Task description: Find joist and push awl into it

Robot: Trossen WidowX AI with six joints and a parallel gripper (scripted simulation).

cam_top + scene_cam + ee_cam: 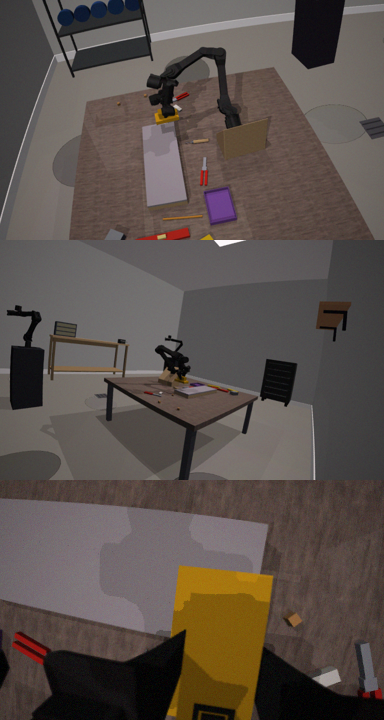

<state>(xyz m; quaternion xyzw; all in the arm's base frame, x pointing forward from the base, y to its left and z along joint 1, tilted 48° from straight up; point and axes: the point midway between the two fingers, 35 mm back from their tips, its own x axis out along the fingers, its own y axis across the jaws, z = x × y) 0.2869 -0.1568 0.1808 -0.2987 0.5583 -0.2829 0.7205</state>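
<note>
My gripper tip is 4 cm past the small light and 3 cm below it. Round my gripper tip: white block (18 cm to the right, 13 cm below, 10 cm behind); then awl (13 cm below, 12 cm to the left, 11 cm behind); then yellow stud finder (2 cm behind, 2 cm above).
</note>
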